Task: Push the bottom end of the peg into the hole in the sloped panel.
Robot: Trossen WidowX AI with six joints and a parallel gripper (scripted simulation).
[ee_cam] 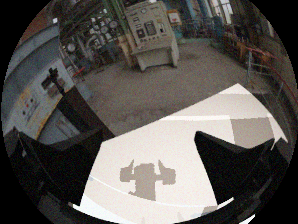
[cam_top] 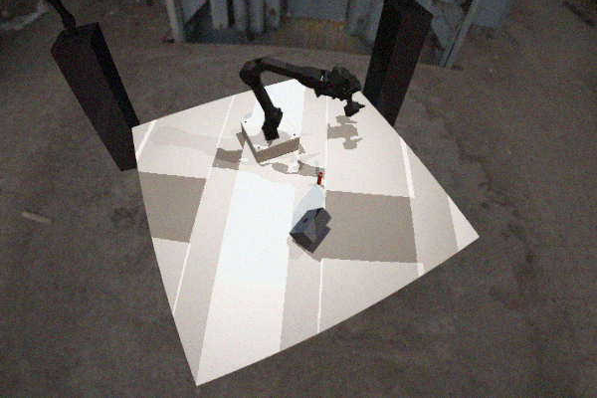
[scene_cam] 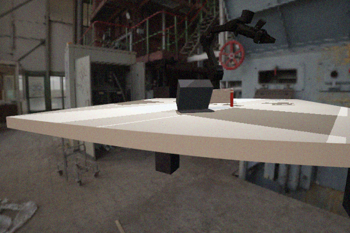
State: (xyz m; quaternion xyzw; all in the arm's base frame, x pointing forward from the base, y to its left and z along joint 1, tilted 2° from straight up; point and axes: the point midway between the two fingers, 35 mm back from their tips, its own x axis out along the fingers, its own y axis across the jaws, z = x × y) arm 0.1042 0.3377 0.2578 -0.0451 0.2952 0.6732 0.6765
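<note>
My gripper tip is now 150 mm short of the red peg, 200 mm to the left of it and 280 mm above it. From my gripper tip the other things lie so: dark sloped panel block 370 mm ahead, 310 mm to the right, 280 mm below.
</note>
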